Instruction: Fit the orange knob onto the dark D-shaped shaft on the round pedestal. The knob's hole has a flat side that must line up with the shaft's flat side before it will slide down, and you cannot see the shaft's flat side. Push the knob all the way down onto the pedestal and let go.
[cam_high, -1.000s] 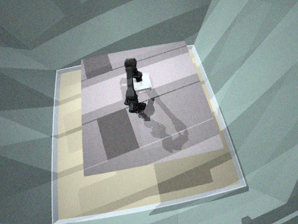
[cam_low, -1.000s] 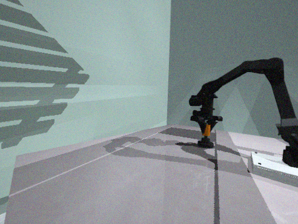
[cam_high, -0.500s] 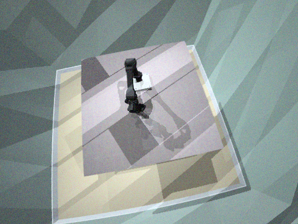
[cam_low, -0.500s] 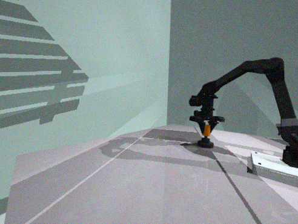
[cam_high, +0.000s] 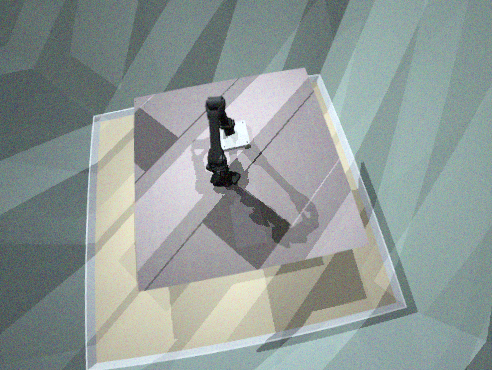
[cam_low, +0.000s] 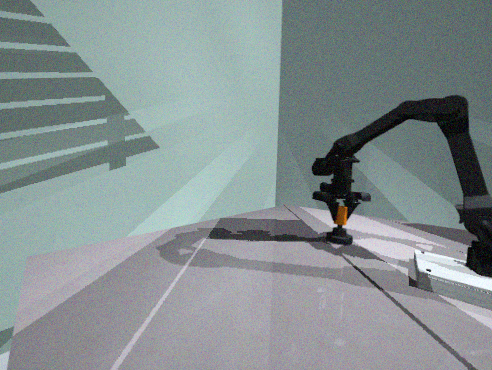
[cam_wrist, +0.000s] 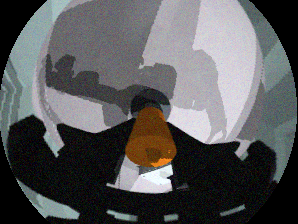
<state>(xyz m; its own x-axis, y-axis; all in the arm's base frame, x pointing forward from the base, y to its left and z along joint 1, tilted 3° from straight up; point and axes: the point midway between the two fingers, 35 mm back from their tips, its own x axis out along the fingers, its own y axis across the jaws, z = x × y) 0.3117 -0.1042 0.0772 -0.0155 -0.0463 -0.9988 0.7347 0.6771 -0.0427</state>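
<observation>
Right now the orange knob is 20 mm above my gripper tip. Round my gripper tip: dark round pedestal 40 mm below.
</observation>
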